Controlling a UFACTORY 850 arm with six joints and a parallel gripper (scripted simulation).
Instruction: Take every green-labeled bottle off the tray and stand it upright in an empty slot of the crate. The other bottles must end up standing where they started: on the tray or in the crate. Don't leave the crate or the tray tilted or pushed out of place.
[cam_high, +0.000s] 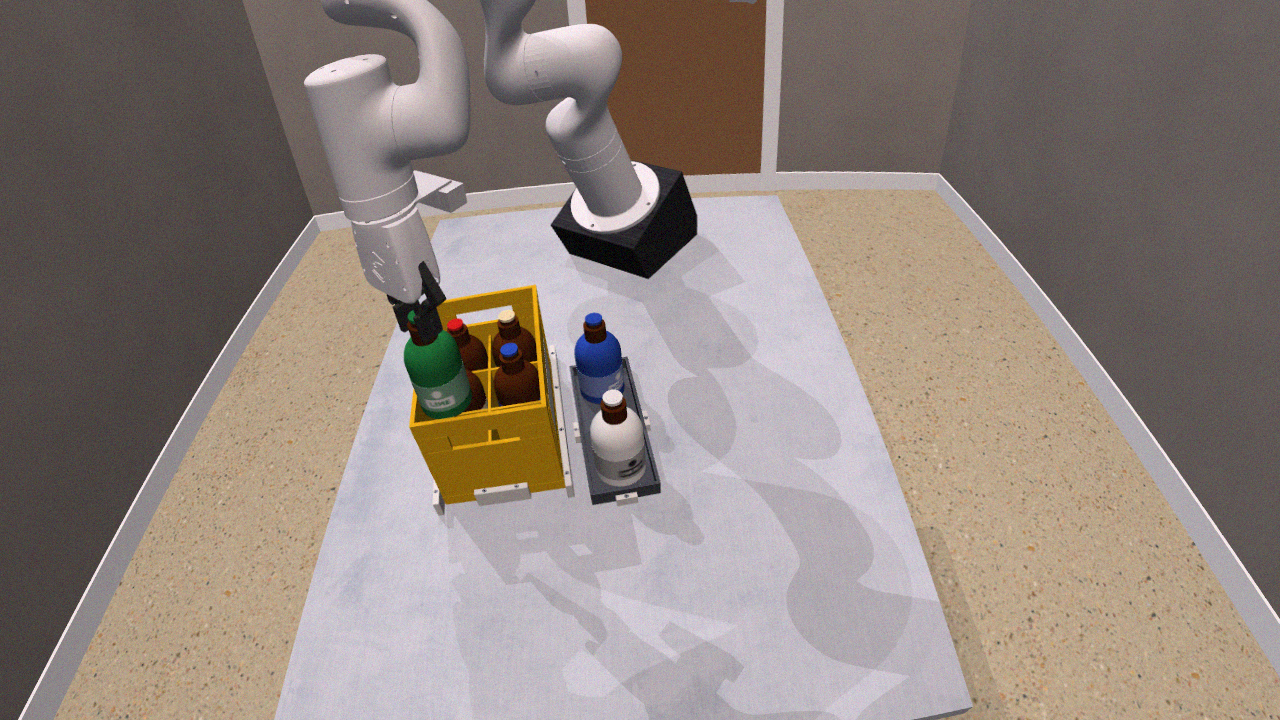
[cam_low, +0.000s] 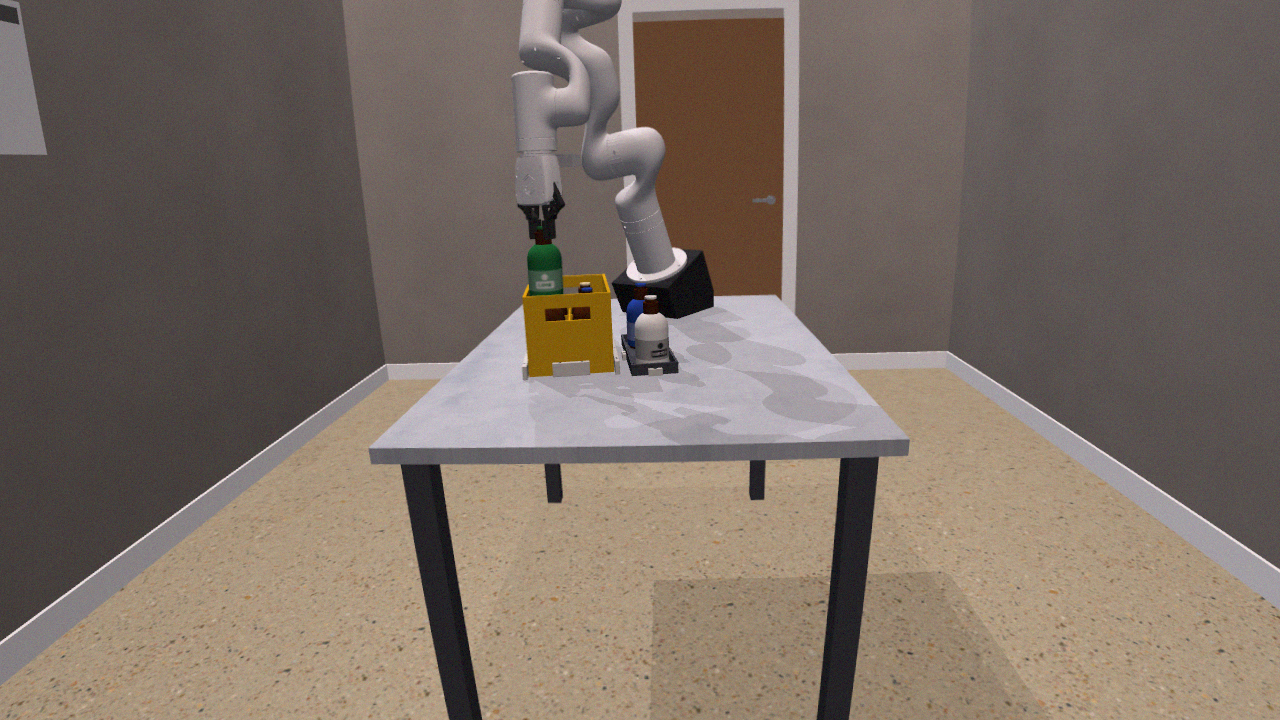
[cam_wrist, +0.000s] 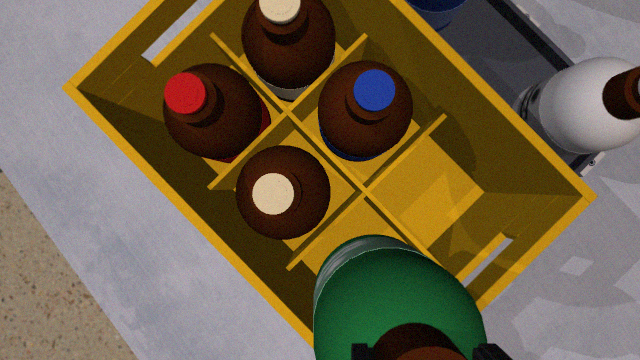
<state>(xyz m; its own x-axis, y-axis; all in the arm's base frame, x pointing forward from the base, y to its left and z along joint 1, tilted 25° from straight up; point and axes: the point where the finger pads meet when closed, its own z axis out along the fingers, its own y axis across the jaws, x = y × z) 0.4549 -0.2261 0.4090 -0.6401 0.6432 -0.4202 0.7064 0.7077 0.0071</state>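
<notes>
My gripper is now 7 cm above the green-labeled bottle. From my hand the other things lie so: white-labeled bottle: 5 cm ahead, 22 cm to the left, 23 cm below; then blue-labeled bottle: 12 cm behind, 23 cm to the left, 23 cm below; then yellow crate: 9 cm behind, 5 cm to the left, 23 cm below.
</notes>
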